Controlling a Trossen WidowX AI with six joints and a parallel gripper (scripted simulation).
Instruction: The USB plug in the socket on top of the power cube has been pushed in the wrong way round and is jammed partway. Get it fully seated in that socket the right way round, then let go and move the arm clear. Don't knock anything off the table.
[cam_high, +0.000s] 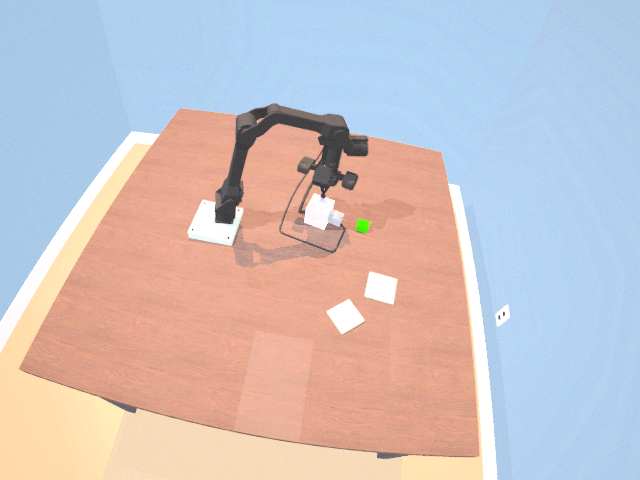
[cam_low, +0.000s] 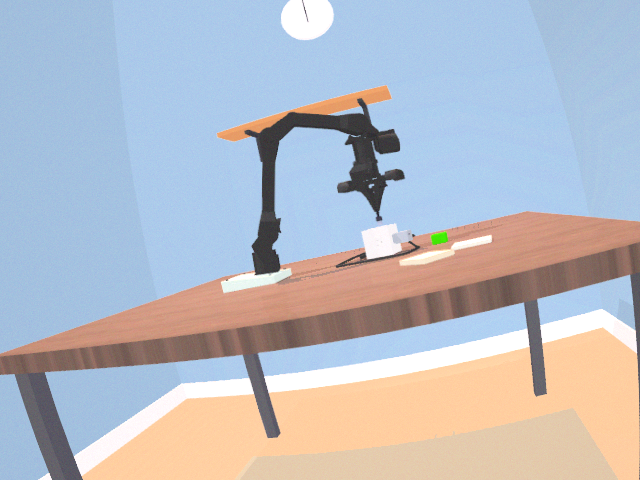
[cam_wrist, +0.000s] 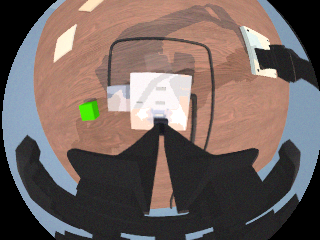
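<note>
My gripper tip is now 20 mm above the small usb plug. From my gripper tip the other things lie so: small green block (150 mm ahead, 110 mm below, 50 mm to the right).
</note>
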